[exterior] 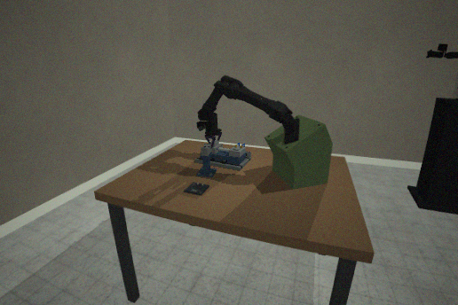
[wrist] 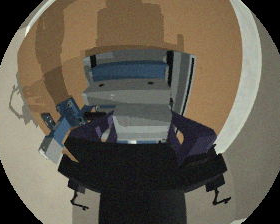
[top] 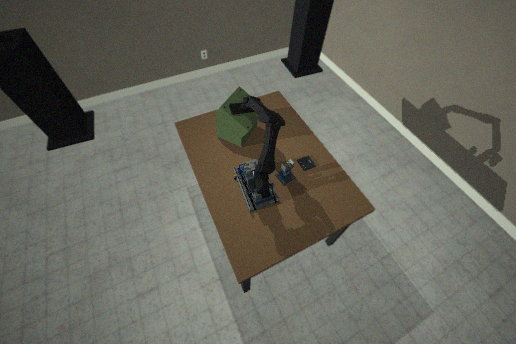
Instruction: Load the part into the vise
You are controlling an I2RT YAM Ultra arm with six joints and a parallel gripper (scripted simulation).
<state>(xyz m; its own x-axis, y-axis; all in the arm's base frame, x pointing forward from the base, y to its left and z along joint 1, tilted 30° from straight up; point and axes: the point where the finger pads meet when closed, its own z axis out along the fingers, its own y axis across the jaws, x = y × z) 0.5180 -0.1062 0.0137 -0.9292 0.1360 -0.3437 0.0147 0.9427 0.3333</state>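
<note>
Now: hand right at the part. From my hand the other things lie so: vise 70 mm behind, 50 mm below, 20 mm to the left; infeed plate 390 mm to the left, 110 mm behind, 90 mm below.
</note>
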